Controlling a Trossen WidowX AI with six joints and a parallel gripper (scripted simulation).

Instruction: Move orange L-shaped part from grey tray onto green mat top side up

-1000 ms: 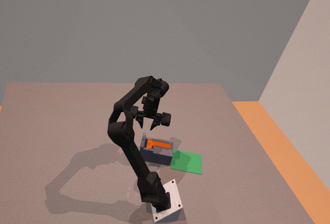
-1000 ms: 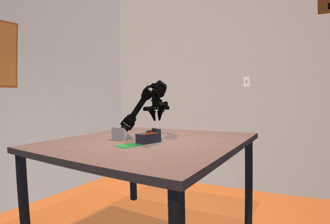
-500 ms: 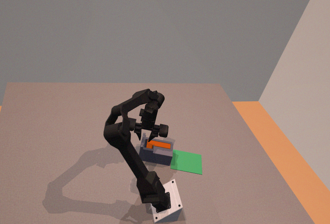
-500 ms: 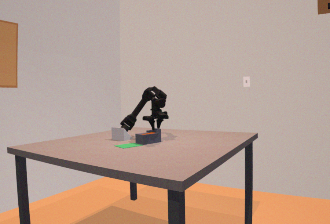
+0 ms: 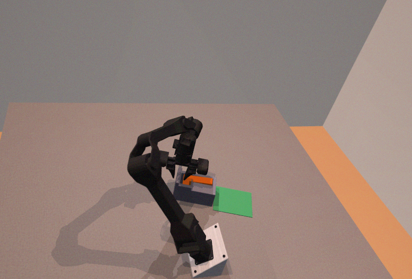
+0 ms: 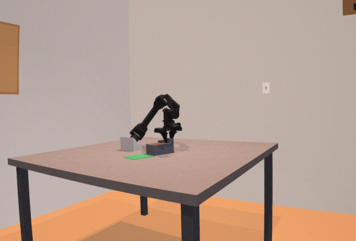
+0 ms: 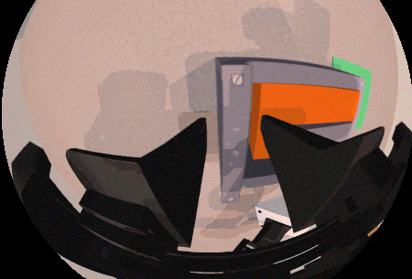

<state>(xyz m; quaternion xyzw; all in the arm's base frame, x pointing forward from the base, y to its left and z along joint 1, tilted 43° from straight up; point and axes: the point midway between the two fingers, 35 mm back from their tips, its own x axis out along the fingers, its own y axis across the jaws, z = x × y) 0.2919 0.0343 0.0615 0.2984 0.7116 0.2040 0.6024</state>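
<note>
The orange L-shaped part lies 10 mm behind my gripper tip, 60 mm to the right of it and 10 mm below it. Also, from my gripper tip: green mat (50 mm behind, 220 mm to the right, 70 mm below).
</note>
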